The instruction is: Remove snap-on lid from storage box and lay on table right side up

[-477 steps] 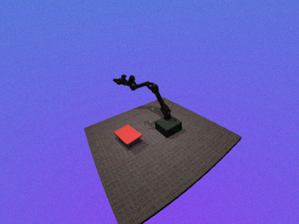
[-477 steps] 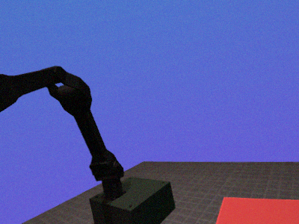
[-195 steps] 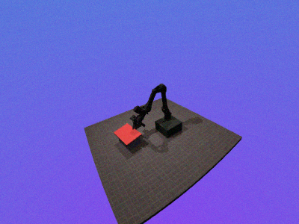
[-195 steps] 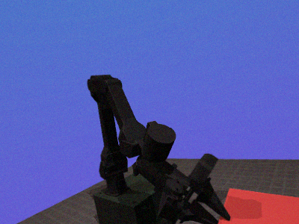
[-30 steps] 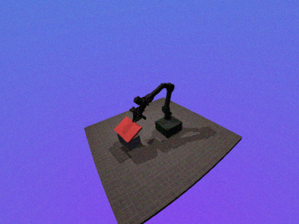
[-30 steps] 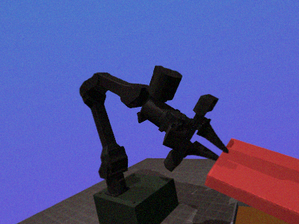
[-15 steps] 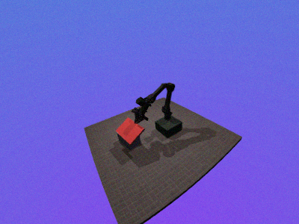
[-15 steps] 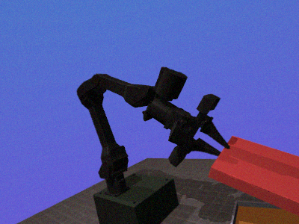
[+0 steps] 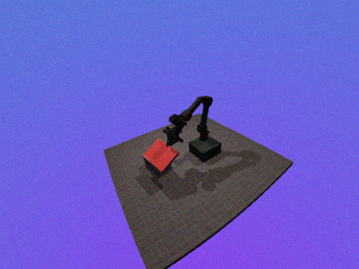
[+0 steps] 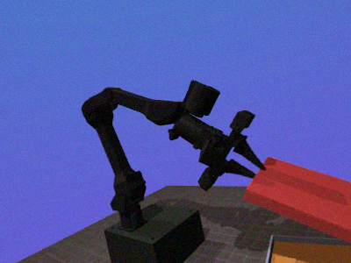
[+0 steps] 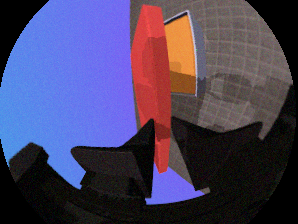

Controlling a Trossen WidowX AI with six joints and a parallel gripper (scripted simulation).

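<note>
The red lid is 7 cm ahead of my gripper tip, 3 cm below it and 1 cm to the left of it. Round my gripper tip: storage box 18 cm below, 10 cm to the right, 8 cm ahead.
</note>
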